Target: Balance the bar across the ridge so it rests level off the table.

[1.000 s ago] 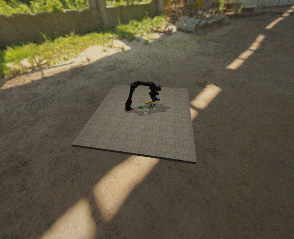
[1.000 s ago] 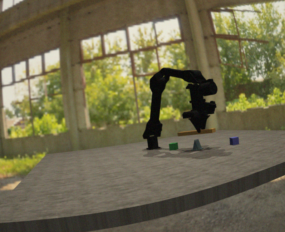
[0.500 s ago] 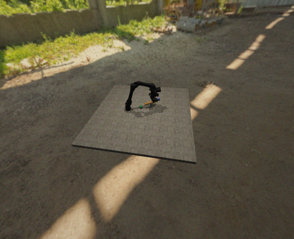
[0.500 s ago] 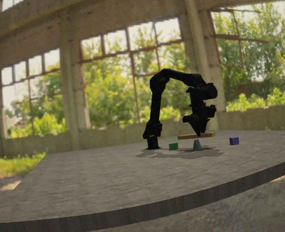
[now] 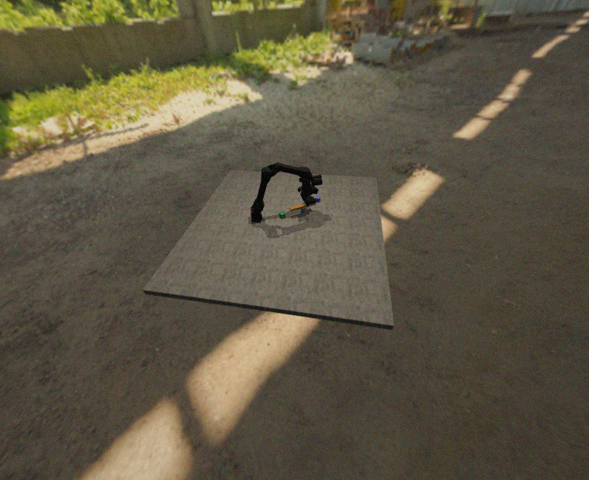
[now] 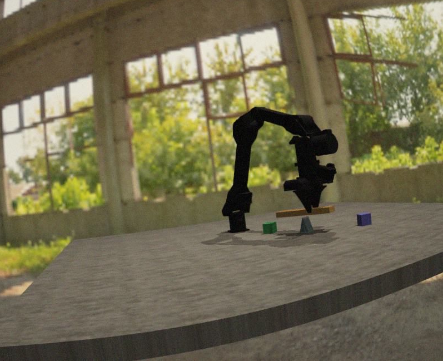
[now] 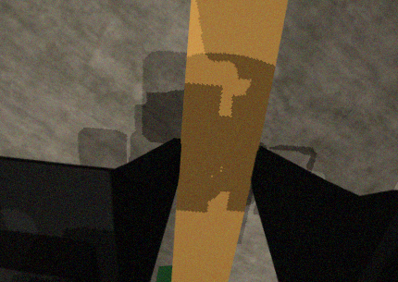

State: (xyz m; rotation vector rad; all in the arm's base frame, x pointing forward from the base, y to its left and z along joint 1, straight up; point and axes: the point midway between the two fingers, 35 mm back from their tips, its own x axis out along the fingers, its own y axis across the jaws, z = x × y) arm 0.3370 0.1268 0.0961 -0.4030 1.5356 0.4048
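The bar is 30 mm behind my gripper tip and 10 mm to the right of it. Round my gripper tip: green cube (160 mm behind, 80 mm to the right, 50 mm below); then blue cube (60 mm ahead, 140 mm to the left, 50 mm below).
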